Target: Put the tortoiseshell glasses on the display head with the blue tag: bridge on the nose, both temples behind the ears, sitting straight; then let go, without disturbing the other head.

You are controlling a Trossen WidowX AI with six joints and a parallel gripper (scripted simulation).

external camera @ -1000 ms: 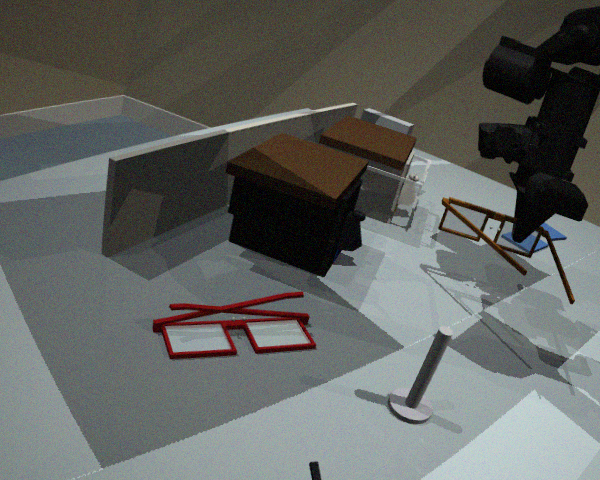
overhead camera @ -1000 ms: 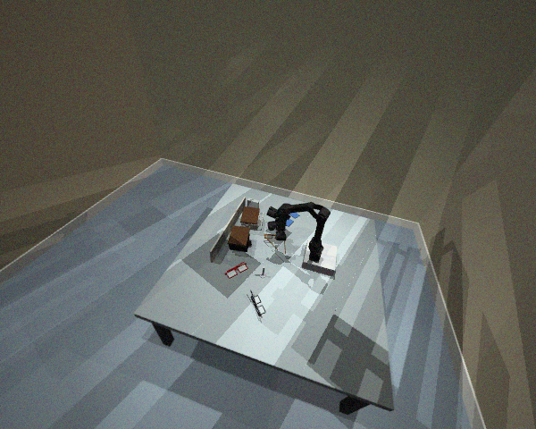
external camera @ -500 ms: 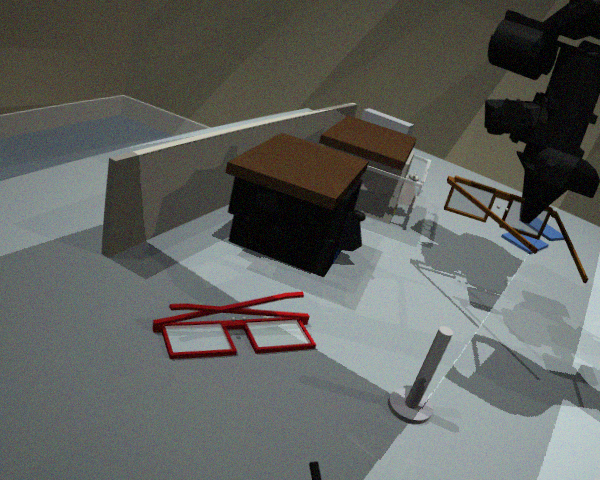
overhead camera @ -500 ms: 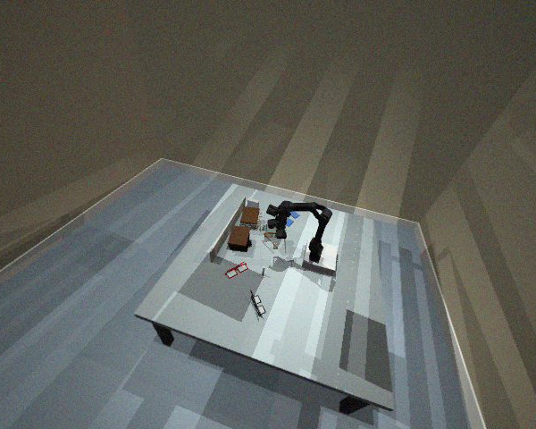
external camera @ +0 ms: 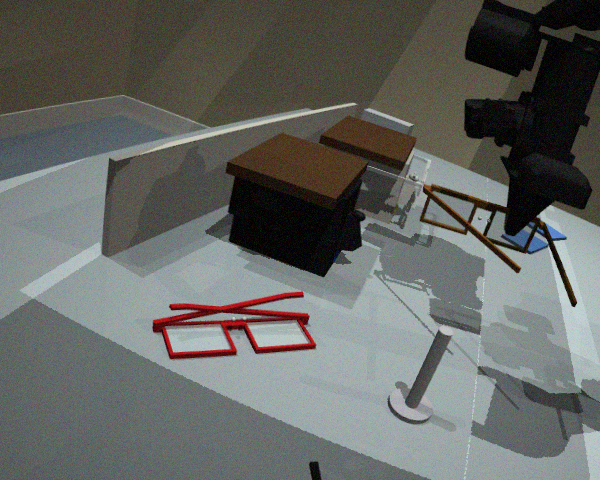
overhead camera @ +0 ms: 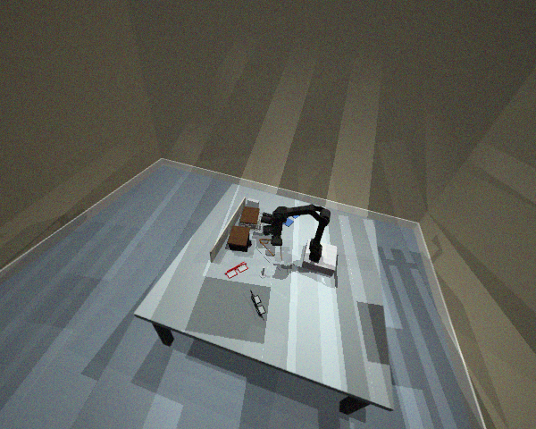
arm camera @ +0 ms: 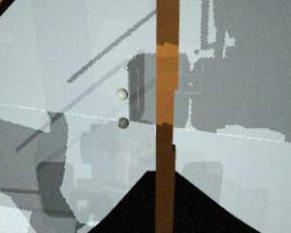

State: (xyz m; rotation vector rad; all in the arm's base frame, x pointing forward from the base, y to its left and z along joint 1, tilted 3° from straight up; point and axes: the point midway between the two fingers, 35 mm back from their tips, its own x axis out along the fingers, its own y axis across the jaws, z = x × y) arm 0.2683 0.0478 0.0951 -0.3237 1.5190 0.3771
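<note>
Right now the grey peg stand is 19 cm to the left of my gripper tip, 9 cm below it and 1 cm behind it. Round my gripper tip: white wall panel 36 cm ahead, 6 cm below, 4 cm to the right; display head 24 cm ahead, 18 cm to the right, 6 cm below.
</note>
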